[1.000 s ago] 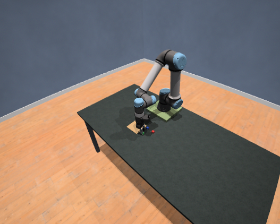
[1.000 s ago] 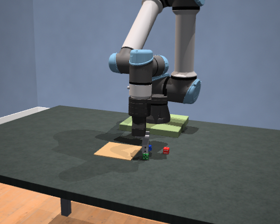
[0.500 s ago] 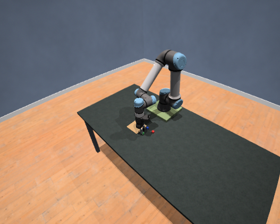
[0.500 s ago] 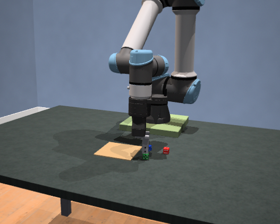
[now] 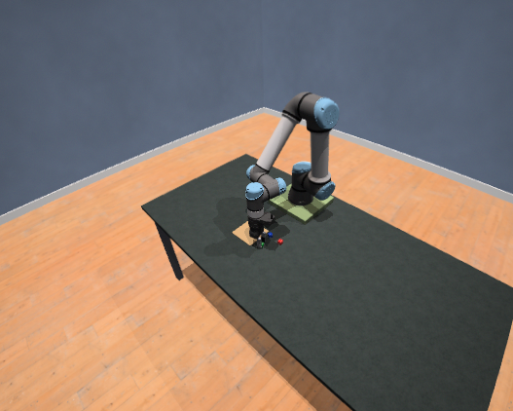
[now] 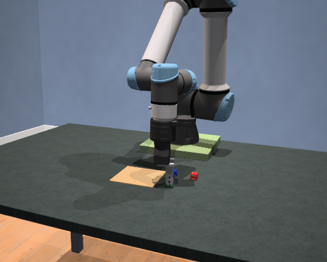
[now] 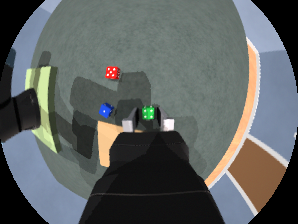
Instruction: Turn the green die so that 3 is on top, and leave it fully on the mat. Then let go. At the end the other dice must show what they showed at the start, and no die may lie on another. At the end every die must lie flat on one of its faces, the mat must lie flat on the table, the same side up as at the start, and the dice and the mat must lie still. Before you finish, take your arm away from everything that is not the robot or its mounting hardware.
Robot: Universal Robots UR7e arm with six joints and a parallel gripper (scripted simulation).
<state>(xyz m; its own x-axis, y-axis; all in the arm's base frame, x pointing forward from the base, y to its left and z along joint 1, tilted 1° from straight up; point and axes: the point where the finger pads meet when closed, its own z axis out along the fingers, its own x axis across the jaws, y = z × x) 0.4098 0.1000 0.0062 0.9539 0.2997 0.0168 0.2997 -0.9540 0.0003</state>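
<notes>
The green die is 20 mm below my hand. The rest, counted from my hand: red die 80 mm behind, 50 mm to the left, 20 mm below; tan mat 20 mm behind, 110 mm to the right, 30 mm below; blue die 80 mm behind, 20 mm to the right, 20 mm below.
</notes>
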